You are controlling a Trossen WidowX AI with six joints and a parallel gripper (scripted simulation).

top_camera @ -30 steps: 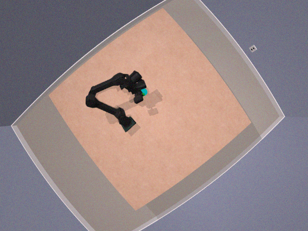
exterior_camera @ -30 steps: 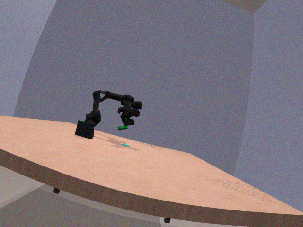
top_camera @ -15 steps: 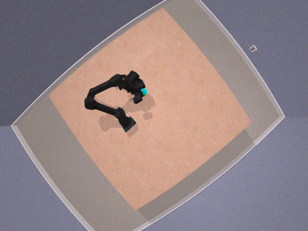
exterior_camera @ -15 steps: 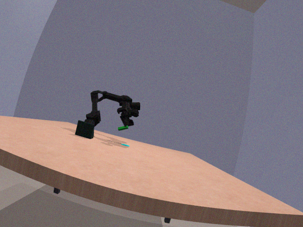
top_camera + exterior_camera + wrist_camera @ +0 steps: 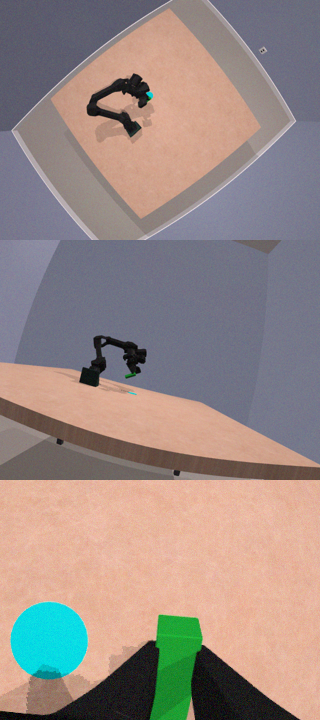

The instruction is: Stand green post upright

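Now: gripper tip 2 cm short of the cyan circle, 3 cm to the right of it and 12 cm above it. Round my gripper tip: green post (2 cm behind, 1 cm below).
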